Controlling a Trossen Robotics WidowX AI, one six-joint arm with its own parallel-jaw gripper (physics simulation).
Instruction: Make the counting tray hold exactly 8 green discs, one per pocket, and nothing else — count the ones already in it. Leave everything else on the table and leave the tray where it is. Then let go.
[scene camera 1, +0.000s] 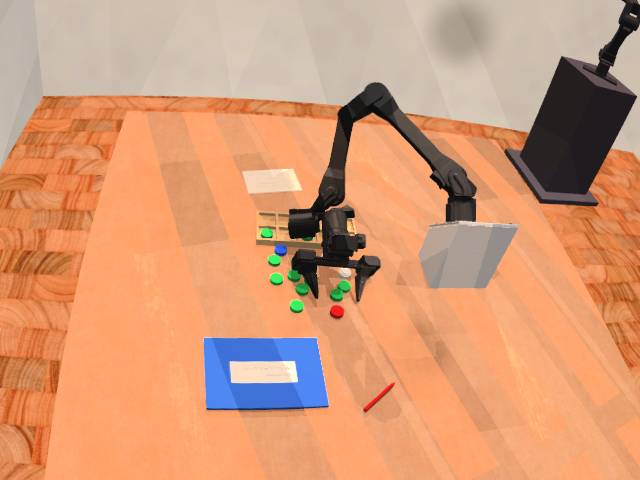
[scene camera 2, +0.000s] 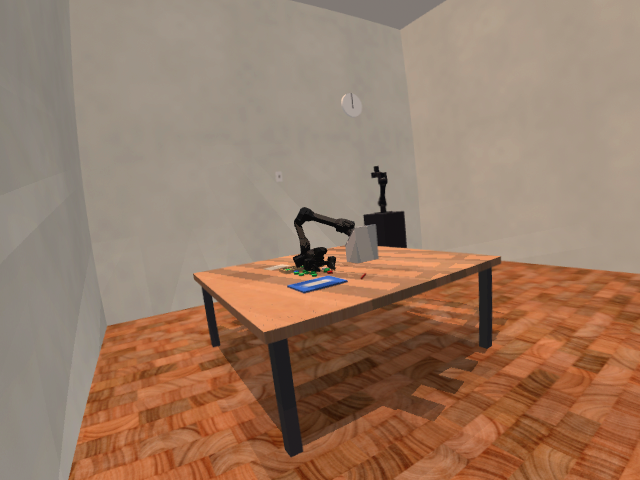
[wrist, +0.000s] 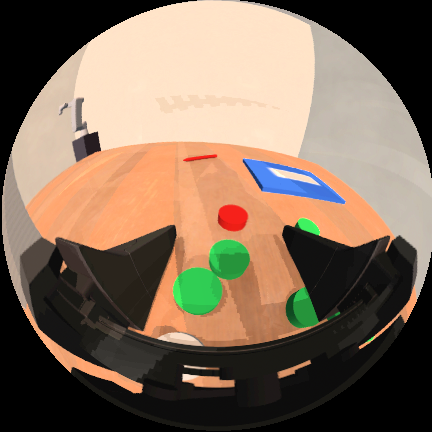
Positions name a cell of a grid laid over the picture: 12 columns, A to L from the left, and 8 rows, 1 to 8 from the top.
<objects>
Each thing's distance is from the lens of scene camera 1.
my gripper (scene camera 1: G6): 111 cm
wooden counting tray (scene camera 1: F4): 126 cm
</objects>
